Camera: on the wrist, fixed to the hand. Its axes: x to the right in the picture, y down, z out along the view.
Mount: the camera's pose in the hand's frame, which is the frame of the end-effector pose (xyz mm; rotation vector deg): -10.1 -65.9 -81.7 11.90 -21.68 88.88
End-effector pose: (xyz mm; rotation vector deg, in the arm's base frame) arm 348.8 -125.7 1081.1 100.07 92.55 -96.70
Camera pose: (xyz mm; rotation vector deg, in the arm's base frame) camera 345.7 -44.1 1147.8 97.41 -14.36 -65.06
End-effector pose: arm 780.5 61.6 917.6 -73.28 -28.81 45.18
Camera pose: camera 848.8 -4.7 962.9 -66.86 24.34 132.46
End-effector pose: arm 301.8 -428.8 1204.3 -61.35 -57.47 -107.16
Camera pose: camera 222.1 -471.4 1150.0 -81.82 -14.11 -17.57
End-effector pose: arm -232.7 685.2 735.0 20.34 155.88 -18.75
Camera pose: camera -269.9 643.4 824.4 111.62 79.62 -9.04
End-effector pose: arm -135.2 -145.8 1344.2 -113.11 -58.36 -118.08
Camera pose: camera -236.6 -142.0 1315.5 -109.33 20.19 -40.02
